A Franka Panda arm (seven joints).
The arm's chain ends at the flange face. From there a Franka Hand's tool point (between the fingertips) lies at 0.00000 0.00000 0.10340 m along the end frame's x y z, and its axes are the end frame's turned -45 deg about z.
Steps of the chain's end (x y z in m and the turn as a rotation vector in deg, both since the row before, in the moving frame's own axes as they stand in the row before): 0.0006 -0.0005 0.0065 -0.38 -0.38 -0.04; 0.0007 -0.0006 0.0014 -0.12 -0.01 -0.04; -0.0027 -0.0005 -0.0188 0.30 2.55 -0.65; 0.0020 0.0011 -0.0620 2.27 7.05 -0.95; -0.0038 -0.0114 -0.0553 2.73 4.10 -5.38; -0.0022 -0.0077 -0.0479 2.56 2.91 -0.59; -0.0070 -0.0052 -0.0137 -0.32 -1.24 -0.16; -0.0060 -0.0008 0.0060 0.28 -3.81 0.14
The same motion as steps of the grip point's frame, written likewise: -0.0002 0.0001 0.0065 0.00 -0.54 -0.04; 0.0008 0.0002 0.0014 -0.08 -0.09 -0.04; 0.0021 0.0006 -0.0189 -1.59 2.02 -0.65; 0.0125 0.0082 -0.0629 -3.38 6.59 -0.95; 0.0141 -0.0094 -0.0557 -0.97 4.83 -5.38; 0.0109 -0.0066 -0.0481 -0.25 3.87 -0.59; -0.0033 -0.0098 -0.0137 0.65 -1.10 -0.16; -0.0082 -0.0100 0.0058 2.89 -2.50 0.14
